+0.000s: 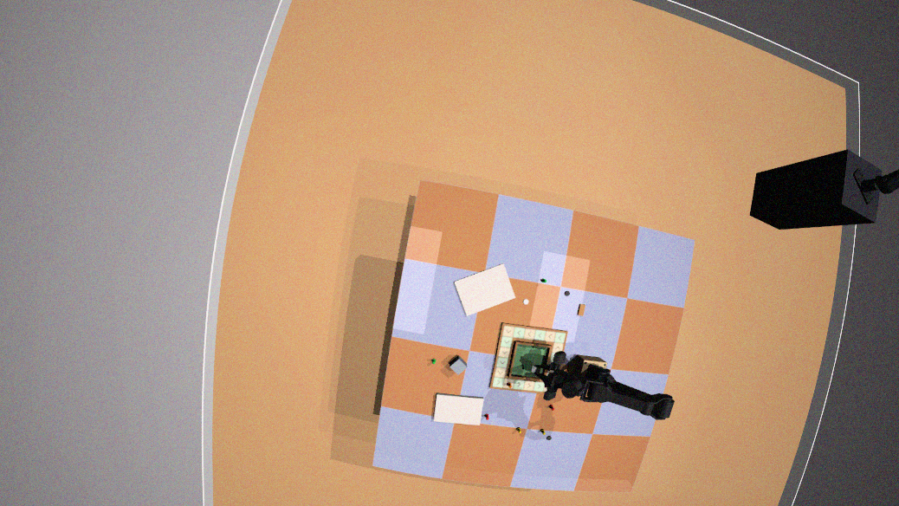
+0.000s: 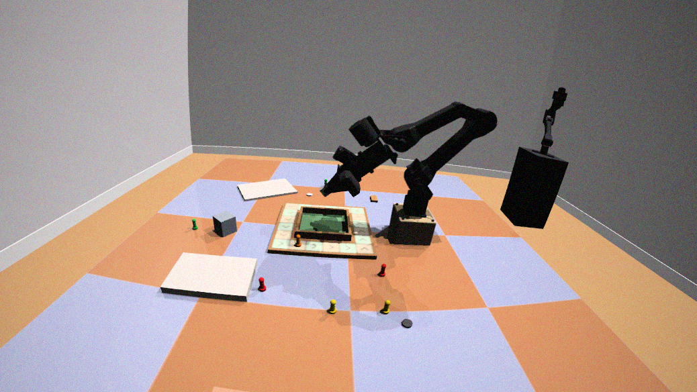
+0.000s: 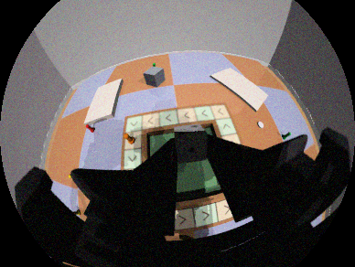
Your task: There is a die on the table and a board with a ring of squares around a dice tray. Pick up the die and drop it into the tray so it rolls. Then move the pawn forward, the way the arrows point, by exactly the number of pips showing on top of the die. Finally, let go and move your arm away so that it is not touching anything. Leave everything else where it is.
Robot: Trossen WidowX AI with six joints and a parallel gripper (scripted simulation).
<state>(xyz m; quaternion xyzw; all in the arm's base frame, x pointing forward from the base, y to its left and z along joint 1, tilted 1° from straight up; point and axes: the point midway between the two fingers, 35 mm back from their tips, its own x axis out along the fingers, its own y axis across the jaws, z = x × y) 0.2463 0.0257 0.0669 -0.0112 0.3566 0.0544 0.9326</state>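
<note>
Now: gripper tip right at the white die. Also, from my gripper tip: green dice tray (120 mm below); then orange pawn (120 mm to the left, 100 mm below, 50 mm ahead); then grey cube (280 mm ahead, 100 mm below, 90 mm to the left).
</note>
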